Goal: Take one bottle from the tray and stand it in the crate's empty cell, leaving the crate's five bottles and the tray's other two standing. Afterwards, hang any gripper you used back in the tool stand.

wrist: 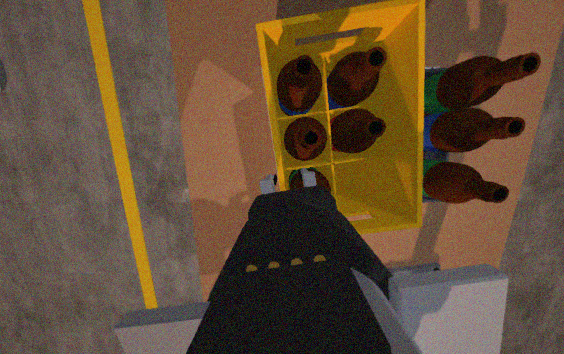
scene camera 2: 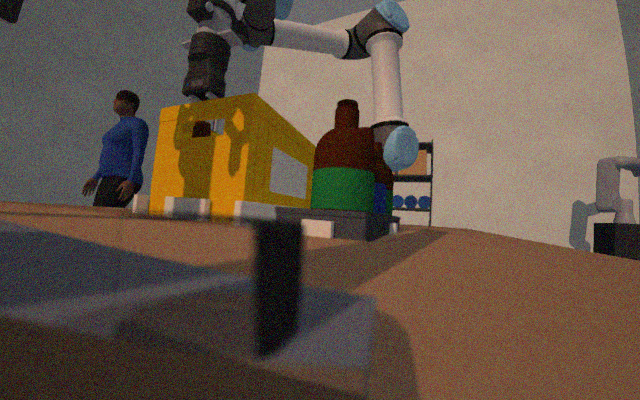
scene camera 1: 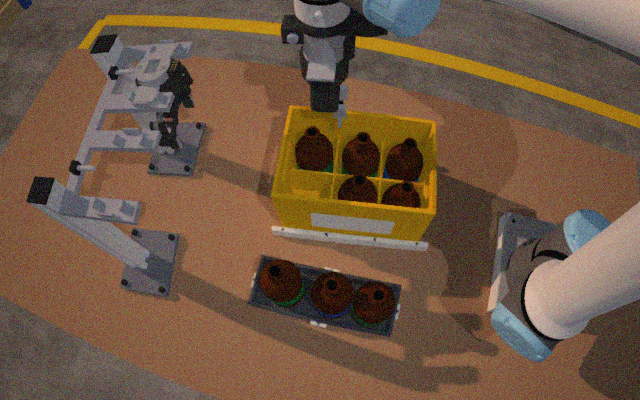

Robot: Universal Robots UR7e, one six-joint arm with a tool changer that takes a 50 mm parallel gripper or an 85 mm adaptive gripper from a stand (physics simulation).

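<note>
Three brown bottles (scene camera 1: 280,280) (scene camera 1: 332,295) (scene camera 1: 374,305) stand in the dark tray (scene camera 1: 265,301) (scene camera 2: 345,225). The yellow crate (scene camera 1: 430,220) (scene camera 2: 165,165) (wrist: 422,100) holds five upright bottles; its empty cell (scene camera 1: 307,194) (wrist: 375,187) is at the front left in scene camera 1. My gripper (scene camera 1: 340,121) (wrist: 288,181) is open, with nothing seen between its slim fingers. It is at the crate's rear edge, by the rear-left bottle (scene camera 1: 313,150). In the wrist view one finger shows outside the rear wall and the other over that bottle. Scene camera 2 hides the fingertips behind the crate; their height is unclear.
The pale tool stand (scene camera 1: 90,134) is on the left, with a black adaptive gripper (scene camera 1: 175,90) hanging in it. A white rail (scene camera 1: 350,239) runs between crate and tray. The arm's base (scene camera 1: 545,300) is at the right. A person (scene camera 2: 120,142) stands in the background.
</note>
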